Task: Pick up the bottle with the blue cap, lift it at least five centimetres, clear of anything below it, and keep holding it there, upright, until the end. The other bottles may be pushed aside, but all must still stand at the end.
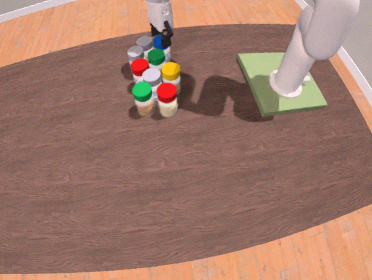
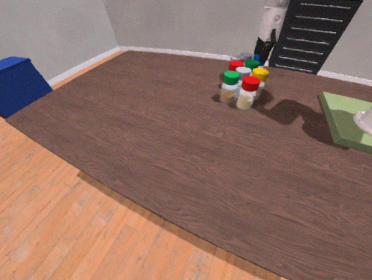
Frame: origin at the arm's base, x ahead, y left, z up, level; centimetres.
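Where they show: gripper, fingertip midpoint: (image 1: 161, 40) (image 2: 259, 57); arm's base at its link origin: (image 1: 285, 84).
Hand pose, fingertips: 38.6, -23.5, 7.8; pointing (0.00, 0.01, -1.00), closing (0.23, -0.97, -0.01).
Things, the pixels of their top centre, and the offset from my fingertips, as dx, dy, dz.
- bottle with the blue cap, top centre: (image 1: 161, 39) (image 2: 260, 56) -0.2, -0.4, +0.2
- dark green-capped bottle at its top centre: (image 1: 156, 54) (image 2: 252, 62) +3.1, +6.6, +0.2
- red-capped bottle at its top centre: (image 1: 139, 64) (image 2: 237, 63) +9.0, +9.5, +0.2
The bottle with the blue cap (image 1: 158, 42) (image 2: 258, 59) stands at the back right of a tight group of bottles. Its body is mostly hidden by the dark green-capped bottle (image 1: 156, 56) (image 2: 252, 65) and a black finger. My gripper (image 1: 160, 40) (image 2: 262, 56) points down at the blue cap, with one finger at its right front side and the other partly hidden behind it. The gripper is open, with nothing held. A grey-capped bottle (image 1: 144, 42) stands just left of the blue cap. The visible bottles stand upright.
Nearer the front stand bottles with yellow (image 1: 171, 70) (image 2: 260, 74), red (image 1: 167, 92) (image 2: 250, 83), green (image 1: 142, 91) (image 2: 231, 78) and pale caps (image 1: 151, 76). Another red-capped bottle (image 1: 140, 66) and grey-capped bottle (image 1: 135, 53) stand left. The arm's green base plate (image 1: 250, 75) (image 2: 335, 127) lies right.
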